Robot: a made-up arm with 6 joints.
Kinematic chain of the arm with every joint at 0, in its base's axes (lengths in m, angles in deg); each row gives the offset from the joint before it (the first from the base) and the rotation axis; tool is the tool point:
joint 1: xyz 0 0 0.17 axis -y
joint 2: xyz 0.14 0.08 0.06 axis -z
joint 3: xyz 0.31 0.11 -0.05 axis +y
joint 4: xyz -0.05 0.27 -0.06 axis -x
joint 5: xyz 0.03 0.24 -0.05 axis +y
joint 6: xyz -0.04 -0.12 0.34 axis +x
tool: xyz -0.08 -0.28 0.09
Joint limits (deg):
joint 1: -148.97..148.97
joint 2: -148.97..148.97
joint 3: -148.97..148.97
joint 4: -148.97..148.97
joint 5: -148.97..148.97
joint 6: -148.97..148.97
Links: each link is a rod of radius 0.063 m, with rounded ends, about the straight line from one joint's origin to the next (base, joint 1, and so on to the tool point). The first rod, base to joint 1, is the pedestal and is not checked.
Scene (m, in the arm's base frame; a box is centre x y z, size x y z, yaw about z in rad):
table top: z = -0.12
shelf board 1: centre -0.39 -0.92 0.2 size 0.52 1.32 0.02 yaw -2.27
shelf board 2: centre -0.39 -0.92 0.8 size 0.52 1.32 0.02 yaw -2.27
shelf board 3: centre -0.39 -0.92 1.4 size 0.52 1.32 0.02 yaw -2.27
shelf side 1: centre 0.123 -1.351 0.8 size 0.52 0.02 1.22 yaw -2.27
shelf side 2: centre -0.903 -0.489 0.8 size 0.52 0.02 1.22 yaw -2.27
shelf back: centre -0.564 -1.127 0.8 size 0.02 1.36 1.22 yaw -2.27
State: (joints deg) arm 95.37 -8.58 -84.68 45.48 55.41 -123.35
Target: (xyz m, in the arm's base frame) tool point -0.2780 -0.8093 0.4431
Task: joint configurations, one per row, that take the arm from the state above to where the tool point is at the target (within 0.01 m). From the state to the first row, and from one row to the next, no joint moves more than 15 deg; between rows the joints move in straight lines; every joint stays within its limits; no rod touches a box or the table.
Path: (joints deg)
1: 91.71 2.34 -79.79 57.53 68.78 -126.71
2: 88.06 13.27 -74.91 69.57 82.14 -130.06
3: 84.40 24.19 -70.02 81.62 95.51 -133.42
4: 80.74 35.12 -65.14 93.67 108.87 -136.78
5: 77.09 46.04 -60.25 105.71 122.24 -140.14
6: 73.43 56.97 -55.37 117.76 135.60 -143.49
7: 69.77 67.89 -50.48 129.81 148.97 -146.85
8: 80.19 73.51 -53.58 115.53 142.27 -137.18
9: 90.62 79.12 -56.68 101.25 135.57 -127.51
10: 101.04 84.74 -59.77 86.98 128.87 -117.84

